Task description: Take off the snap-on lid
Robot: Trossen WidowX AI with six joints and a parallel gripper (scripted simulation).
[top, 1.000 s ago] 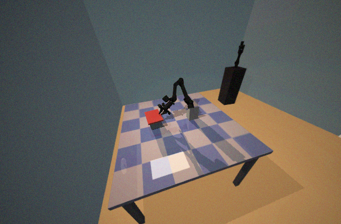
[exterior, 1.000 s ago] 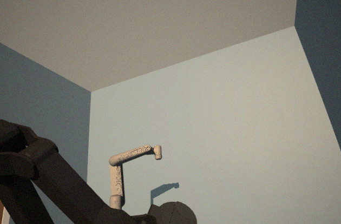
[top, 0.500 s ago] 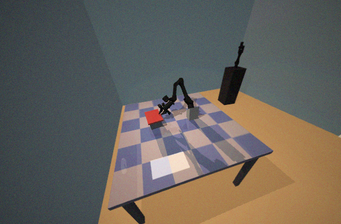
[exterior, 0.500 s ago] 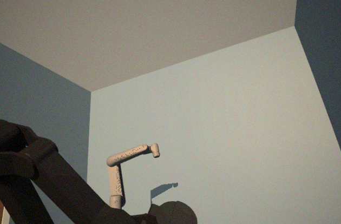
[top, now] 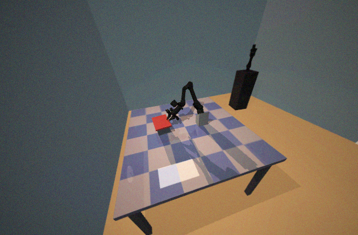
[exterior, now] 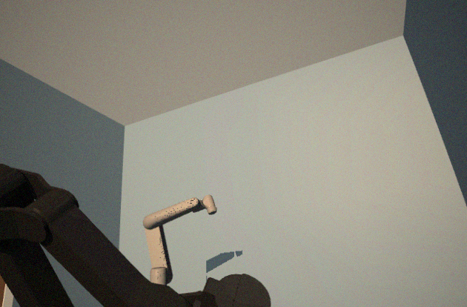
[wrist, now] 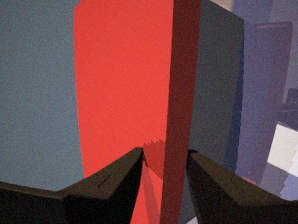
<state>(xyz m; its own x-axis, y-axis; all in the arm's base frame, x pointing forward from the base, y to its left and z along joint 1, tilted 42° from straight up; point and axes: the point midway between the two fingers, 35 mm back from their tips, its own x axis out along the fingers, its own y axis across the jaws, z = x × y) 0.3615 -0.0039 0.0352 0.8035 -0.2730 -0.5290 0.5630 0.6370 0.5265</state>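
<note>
Right now the red lid is 70 mm ahead of my gripper tip and 20 mm to the left of it. From my gripper tip the other things lie so: grey storage box 70 mm ahead, 50 mm below, 20 mm to the left.
</note>
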